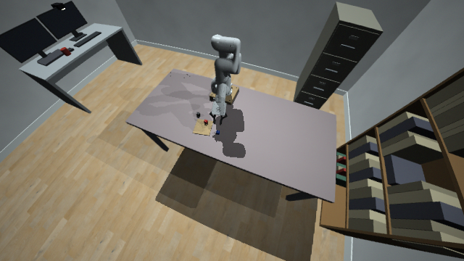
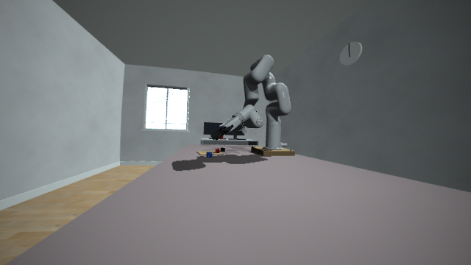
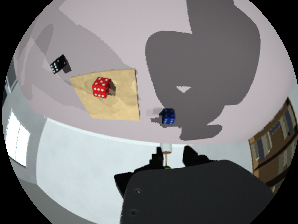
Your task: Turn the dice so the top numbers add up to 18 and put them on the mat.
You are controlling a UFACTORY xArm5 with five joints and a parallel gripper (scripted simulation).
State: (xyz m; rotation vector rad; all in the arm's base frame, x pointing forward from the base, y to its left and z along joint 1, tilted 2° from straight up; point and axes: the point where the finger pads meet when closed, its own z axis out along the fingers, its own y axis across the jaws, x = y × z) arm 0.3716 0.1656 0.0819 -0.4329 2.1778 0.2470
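Right now my hand is 10 cm above the blue die, 3 cm short of it and 2 cm to the right of it. From my hand the other things lie so: tan mat: 12 cm to the right, 11 cm below, 5 cm ahead; black die: 24 cm to the right, 10 cm below, 3 cm behind; red die: 13 cm to the right, 10 cm below.
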